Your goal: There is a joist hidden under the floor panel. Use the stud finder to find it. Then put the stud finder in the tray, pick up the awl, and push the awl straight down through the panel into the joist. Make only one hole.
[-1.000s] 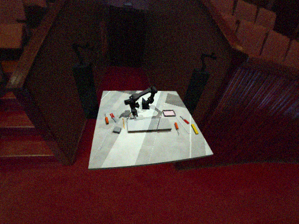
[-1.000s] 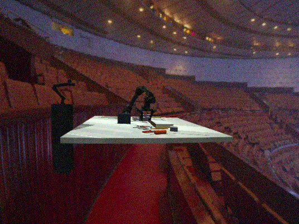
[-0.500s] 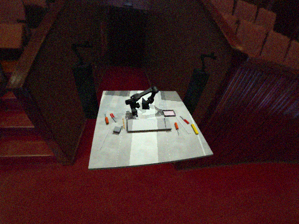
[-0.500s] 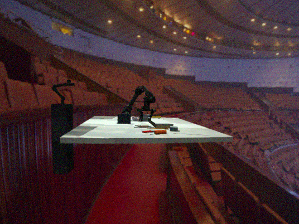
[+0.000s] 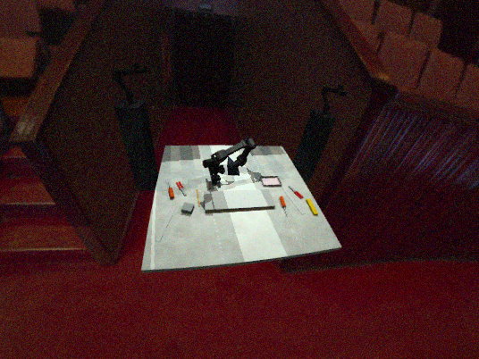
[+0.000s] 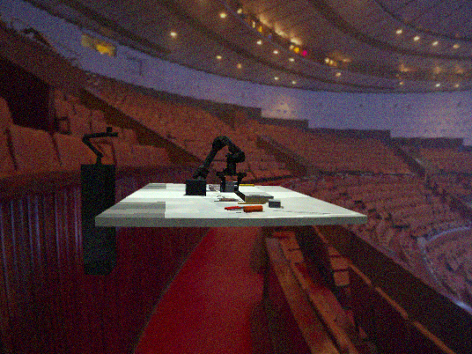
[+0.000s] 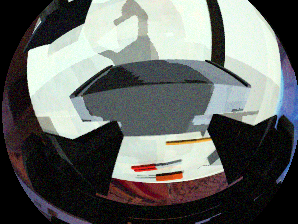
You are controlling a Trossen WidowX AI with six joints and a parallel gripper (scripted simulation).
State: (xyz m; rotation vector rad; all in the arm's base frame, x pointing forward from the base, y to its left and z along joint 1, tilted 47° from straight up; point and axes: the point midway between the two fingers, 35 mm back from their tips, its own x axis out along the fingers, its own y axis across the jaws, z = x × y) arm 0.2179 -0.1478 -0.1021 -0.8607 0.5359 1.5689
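Now: gripper tip 1 cm short of the stud finder and 1 cm to the right of it. From my gripper tip the other things lie so: tray: 9 cm behind, 51 cm to the left, 7 cm below; then thin orange tool: 12 cm ahead, 10 cm to the right, 8 cm below; then grey block: 24 cm ahead, 17 cm to the right, 6 cm below.
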